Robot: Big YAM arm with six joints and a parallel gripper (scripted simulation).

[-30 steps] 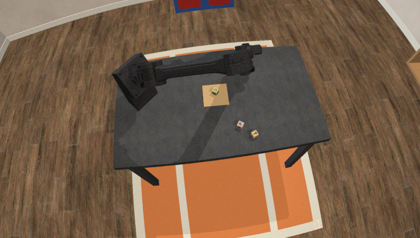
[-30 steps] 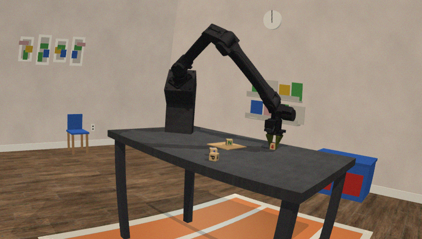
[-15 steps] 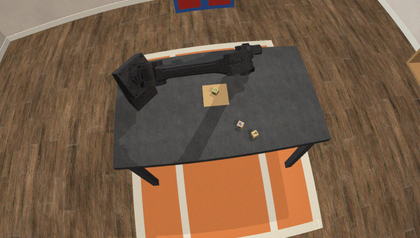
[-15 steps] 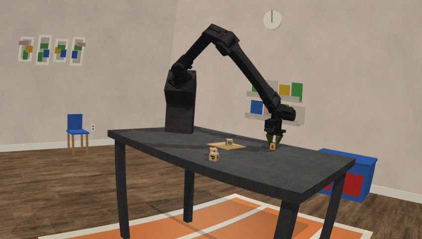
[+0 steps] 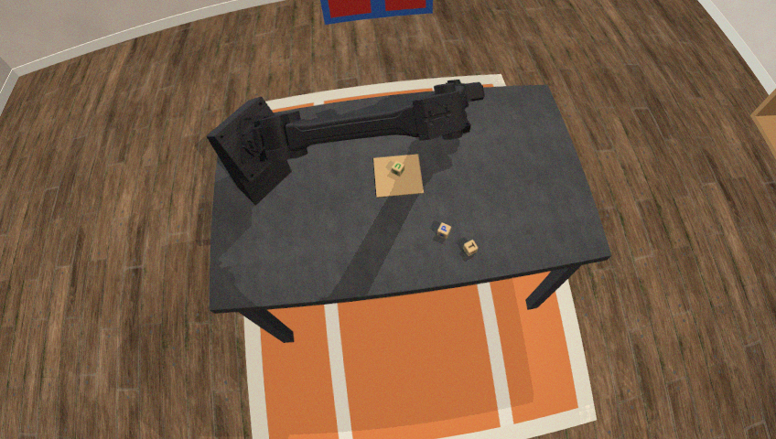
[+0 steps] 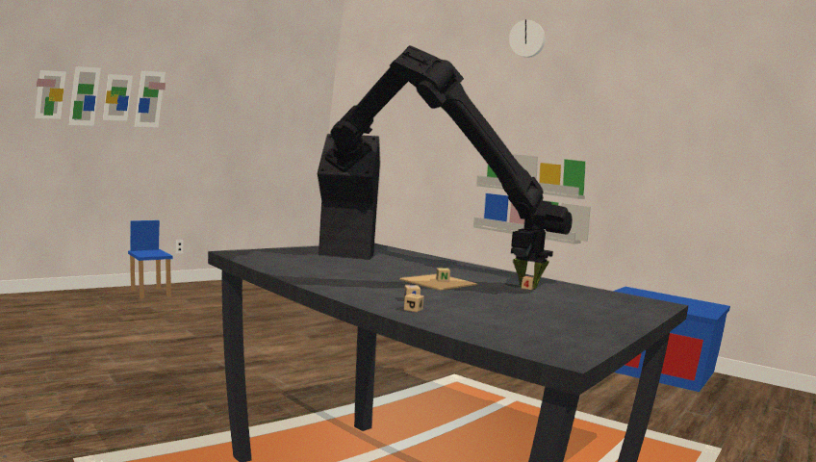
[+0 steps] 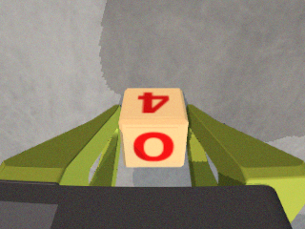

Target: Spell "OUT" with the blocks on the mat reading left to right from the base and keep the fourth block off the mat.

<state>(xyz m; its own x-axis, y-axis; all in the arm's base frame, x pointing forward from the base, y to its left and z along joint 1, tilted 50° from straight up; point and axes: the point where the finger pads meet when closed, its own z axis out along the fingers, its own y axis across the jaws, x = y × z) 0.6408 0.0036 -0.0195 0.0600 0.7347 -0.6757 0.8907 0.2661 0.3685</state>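
My hand is right at the O block. Also, from my hand: green-lettered block (210 mm behind, 80 mm to the right, 10 mm above); P block (320 mm to the right, 170 mm behind); tan mat (220 mm behind, 90 mm to the right, 10 mm below).
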